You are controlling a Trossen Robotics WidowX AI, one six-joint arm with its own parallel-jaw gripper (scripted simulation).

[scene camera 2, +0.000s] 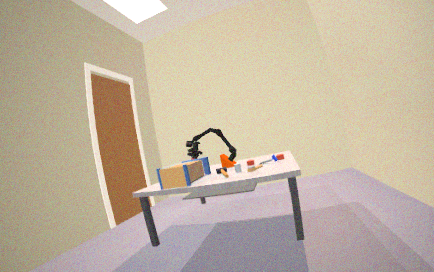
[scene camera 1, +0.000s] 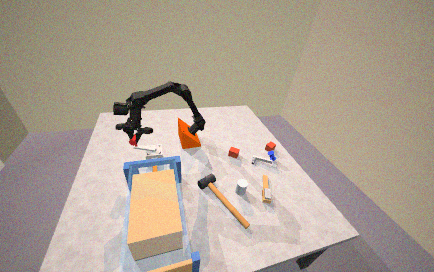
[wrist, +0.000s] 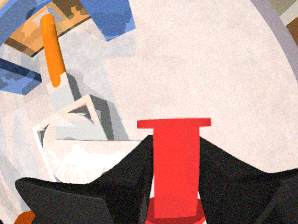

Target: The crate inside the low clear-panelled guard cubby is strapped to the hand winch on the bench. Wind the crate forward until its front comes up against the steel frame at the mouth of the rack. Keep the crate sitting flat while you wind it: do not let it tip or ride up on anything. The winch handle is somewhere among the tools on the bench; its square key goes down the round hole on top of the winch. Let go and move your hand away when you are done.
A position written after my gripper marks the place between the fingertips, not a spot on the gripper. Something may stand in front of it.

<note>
In view: my gripper (wrist: 171, 140) and a grey hand winch (wrist: 74, 122).
</note>
